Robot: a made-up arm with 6 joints.
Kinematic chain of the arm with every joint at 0, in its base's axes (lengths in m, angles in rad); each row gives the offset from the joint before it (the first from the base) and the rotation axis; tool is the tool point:
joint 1: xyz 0 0 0.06 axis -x
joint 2: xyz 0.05 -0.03 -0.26 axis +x
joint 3: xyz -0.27 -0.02 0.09 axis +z
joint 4: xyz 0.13 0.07 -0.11 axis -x
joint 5: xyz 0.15 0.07 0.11 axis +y
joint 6: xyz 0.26 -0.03 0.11 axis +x
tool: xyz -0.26 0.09 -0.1
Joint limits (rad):
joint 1: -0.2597..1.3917
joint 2: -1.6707..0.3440
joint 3: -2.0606..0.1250
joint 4: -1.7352..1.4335
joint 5: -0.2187..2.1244
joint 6: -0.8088..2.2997
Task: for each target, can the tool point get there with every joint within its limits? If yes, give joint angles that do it. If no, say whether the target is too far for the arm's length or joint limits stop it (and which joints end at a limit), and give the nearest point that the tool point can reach.
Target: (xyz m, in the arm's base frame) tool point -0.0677 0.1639 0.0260
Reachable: yes | joints 0.8377 -1.4937 -1.6535 -0.3065 0.4886 0.5149
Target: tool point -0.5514 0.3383 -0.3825
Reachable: no: joint limits stop it (at a limit: joint 2, joint 3) | nearest point -0.4286 0.1862 -0.1836 | short by 0.279 m
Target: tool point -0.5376 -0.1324 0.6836
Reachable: no: joint limits stop it (at a limit: joint 1, joint 3, joint 6) | nearest point -0.4477 -0.1613 0.5398 | short by 0.172 m
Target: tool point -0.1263 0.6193 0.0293
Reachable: no: joint limits stop it (at a limit: joint 1, joint 3, joint 4, joint 5) | nearest point -0.0467 0.4370 -0.0423 | short by 0.211 m
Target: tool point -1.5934 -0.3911 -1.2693
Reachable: no: too far | nearest point -0.6081 -0.2534 -0.4078 | short by 1.316 m
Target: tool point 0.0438 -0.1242 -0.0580
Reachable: yes | joints 0.6517 -0.7753 -0.1266 -1.3745 0.6642 -0.5078
